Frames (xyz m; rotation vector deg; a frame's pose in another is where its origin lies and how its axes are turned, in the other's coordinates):
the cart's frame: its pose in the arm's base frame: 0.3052 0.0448 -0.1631 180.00 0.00 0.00
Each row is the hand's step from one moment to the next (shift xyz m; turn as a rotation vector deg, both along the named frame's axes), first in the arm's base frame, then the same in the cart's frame.
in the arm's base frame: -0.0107 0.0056 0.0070 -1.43 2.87 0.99
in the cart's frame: -0.0107 -0.0056 -0.0070 -1.43 -2.87 -0.99
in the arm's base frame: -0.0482 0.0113 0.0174 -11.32 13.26 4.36
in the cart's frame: -0.0482 -0.0113 -0.0174 -11.32 -13.26 -4.36
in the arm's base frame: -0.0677 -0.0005 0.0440 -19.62 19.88 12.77
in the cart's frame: -0.0677 0.0005 -0.0440 -19.62 -19.88 -12.77
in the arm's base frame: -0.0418 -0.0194 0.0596 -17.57 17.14 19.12
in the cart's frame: -0.0418 0.0194 -0.0596 -17.57 -17.14 -19.12
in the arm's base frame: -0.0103 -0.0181 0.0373 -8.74 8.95 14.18
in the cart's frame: -0.0103 0.0181 -0.0373 -8.74 -8.95 -14.18
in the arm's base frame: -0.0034 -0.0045 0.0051 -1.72 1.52 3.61
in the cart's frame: -0.0034 0.0045 -0.0051 -1.72 -1.52 -3.61
